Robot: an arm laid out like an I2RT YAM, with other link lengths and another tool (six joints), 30 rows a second.
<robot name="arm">
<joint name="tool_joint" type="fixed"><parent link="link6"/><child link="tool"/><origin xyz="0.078 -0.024 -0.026" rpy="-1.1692 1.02 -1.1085"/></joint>
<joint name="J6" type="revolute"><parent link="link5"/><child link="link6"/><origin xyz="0.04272 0 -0.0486"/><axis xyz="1 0 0"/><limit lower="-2.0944" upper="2.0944"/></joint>
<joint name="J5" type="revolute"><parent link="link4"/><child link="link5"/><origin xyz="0.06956 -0.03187 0.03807"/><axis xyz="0 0 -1"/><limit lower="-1.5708" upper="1.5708"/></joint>
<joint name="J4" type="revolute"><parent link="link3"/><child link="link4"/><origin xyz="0.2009 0.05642 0.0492"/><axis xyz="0 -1 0"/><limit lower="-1.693" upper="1.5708"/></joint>
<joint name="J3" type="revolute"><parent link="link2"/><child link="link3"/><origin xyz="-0.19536 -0.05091 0"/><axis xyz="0 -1 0"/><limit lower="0" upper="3.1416"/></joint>
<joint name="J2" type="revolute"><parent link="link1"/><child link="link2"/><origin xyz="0.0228 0.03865 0.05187"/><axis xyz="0 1 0"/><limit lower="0" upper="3.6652"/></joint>
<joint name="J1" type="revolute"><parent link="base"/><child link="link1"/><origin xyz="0 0 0.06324"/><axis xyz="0 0 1"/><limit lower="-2.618" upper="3.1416"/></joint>
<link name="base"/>
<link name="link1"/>
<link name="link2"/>
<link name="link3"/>
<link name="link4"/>
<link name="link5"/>
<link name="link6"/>
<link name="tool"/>
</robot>
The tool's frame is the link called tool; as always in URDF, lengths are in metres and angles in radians.
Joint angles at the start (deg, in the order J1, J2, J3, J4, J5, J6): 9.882 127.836 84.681 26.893 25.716 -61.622
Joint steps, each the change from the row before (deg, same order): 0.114 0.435 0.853 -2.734 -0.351 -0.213; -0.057 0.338 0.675 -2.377 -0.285 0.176; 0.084 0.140 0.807 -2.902 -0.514 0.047; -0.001 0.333 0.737 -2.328 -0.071 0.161; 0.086 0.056 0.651 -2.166 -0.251 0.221; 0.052 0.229 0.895 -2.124 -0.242 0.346; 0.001 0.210 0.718 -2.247 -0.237 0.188; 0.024 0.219 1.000 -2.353 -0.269 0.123; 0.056 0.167 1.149 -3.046 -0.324 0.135; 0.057 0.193 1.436 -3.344 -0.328 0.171; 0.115 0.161 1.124 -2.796 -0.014 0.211; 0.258 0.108 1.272 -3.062 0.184 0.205; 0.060 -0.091 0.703 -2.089 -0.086 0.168; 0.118 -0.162 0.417 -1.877 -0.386 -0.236; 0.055 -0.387 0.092 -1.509 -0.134 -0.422
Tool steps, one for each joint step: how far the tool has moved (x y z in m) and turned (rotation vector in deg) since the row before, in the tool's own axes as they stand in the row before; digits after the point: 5 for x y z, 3 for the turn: -0.00202 0.00552 0.00180 -2.303 -0.479 -0.725; -0.00033 0.00516 0.00145 -1.958 -0.249 -0.225; -0.00183 0.00418 0.00107 -2.170 -0.607 -0.425; -0.00034 0.00450 0.00112 -1.851 -0.080 -0.211; -0.00121 0.00252 0.00038 -1.483 -0.332 -0.118; -0.00097 0.00217 0.00087 -1.349 -0.285 0.045; -0.00051 0.00347 0.00073 -1.668 -0.226 -0.131; -0.00075 0.00196 0.00067 -1.519 -0.275 -0.168; -0.00103 0.00264 0.00027 -2.001 -0.348 -0.250; -0.00100 0.00187 0.00000 -2.032 -0.347 -0.211; -0.00085 0.00208 -0.00045 -1.750 -0.077 -0.159; -0.00157 0.00148 -0.00128 -1.799 0.018 -0.268; -0.00039 0.00112 -0.00127 -1.235 -0.103 -0.087; -0.00146 0.00165 -0.00103 -1.335 -0.446 -0.512; -0.00041 0.00116 -0.00190 -1.113 -0.157 -0.607
